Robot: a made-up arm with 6 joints.
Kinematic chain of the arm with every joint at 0, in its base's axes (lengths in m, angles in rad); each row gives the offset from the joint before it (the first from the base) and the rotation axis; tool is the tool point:
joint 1: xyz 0 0 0.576 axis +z
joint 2: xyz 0 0 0 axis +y
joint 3: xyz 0 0 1.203 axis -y
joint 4: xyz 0 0 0 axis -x
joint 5: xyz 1.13 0 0 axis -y
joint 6: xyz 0 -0.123 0 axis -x
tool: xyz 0 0 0
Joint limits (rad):
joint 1: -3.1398..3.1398
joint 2: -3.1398..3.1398
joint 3: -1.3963..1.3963
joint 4: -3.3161..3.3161
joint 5: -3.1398..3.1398
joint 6: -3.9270..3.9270
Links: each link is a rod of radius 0.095 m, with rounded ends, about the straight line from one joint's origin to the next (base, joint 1, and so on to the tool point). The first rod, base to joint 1, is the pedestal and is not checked.
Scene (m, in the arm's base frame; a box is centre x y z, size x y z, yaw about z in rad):
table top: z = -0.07
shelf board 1: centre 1.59 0.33 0.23 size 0.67 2 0.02 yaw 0.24
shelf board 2: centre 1.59 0.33 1.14 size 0.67 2 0.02 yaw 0.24
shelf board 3: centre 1.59 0.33 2.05 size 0.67 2 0.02 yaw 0.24
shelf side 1: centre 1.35 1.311 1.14 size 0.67 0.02 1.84 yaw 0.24
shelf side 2: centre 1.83 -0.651 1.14 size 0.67 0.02 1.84 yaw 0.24
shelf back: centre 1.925 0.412 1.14 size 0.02 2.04 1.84 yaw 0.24
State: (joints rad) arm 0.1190 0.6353 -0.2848 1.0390 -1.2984 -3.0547
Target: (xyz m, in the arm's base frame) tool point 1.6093 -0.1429 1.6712
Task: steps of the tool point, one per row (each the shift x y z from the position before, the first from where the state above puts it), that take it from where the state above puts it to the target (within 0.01 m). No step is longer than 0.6 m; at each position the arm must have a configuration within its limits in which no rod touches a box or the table.
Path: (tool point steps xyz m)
1: -0.2013 -0.0556 0.0022
2: -0.2178 -0.0470 -0.0023
3: 0.0970 -0.1595 0.4484
4: -0.1420 -0.1402 0.5136
5: 0.3052 0.0483 0.0330
6: 0.2886 0.0971 -0.0331

